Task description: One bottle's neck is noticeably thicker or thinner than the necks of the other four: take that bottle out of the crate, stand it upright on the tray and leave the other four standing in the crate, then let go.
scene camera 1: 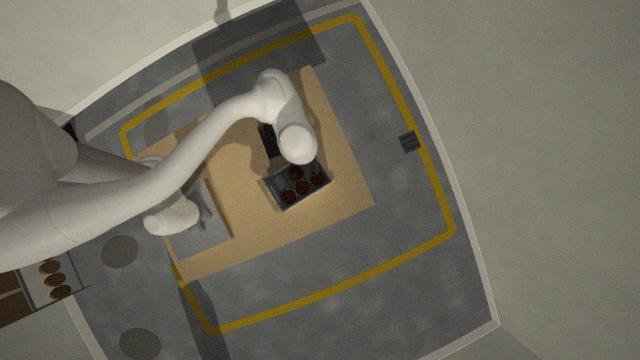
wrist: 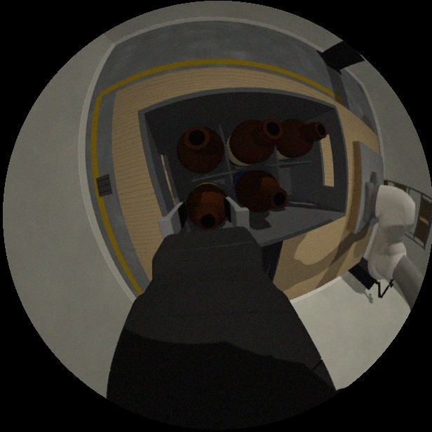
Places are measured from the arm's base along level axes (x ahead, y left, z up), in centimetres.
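Pixels of known places: arm's base, origin of its link: (scene camera 1: 193,210).
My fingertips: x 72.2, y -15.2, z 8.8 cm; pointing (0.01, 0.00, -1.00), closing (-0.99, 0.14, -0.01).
Note:
For each thing: its top centre in the pictures, then the offset to it from my fingertips. "spot": a spot on its surface instead. Level surfaces: height alone.
- dark grey crate, a spot on its surface: (scene camera 1: 273,195) spot: dx -22.5, dy -3.7, dz +3.3 cm
- black tray, a spot on its surface: (scene camera 1: 269,141) spot: dx -12.9, dy +24.6, dz -13.4 cm
- table, height of its surface: dz -14.0 cm
A dark grey crate (scene camera 1: 273,195) (wrist: 240,91) stands on the wooden table top. Several brown bottles stand upright in its cells. Four of them (scene camera 1: 295,172) (scene camera 1: 317,179) (scene camera 1: 302,187) (scene camera 1: 288,196) show in the scene view. In the wrist view one bottle (wrist: 204,197) is between the finger pads, beside another (wrist: 257,190); three more (wrist: 200,157) (wrist: 248,145) (wrist: 292,142) stand in the far row. Which neck differs is hard to tell. My gripper (wrist: 204,207) is open around the near left bottle without gripping it; the arm hides it in the scene view. The black tray (scene camera 1: 269,141) (wrist: 272,257) lies beside the crate, partly hidden.
The crate's walls and dividers surround the bottles. The white arm (scene camera 1: 200,145) reaches over the table (scene camera 1: 345,195) from its grey base plate (scene camera 1: 215,237). A rack with brown round things (scene camera 1: 55,279) stands at the lower left of the scene view. Yellow floor lines (scene camera 1: 330,290) run around the table.

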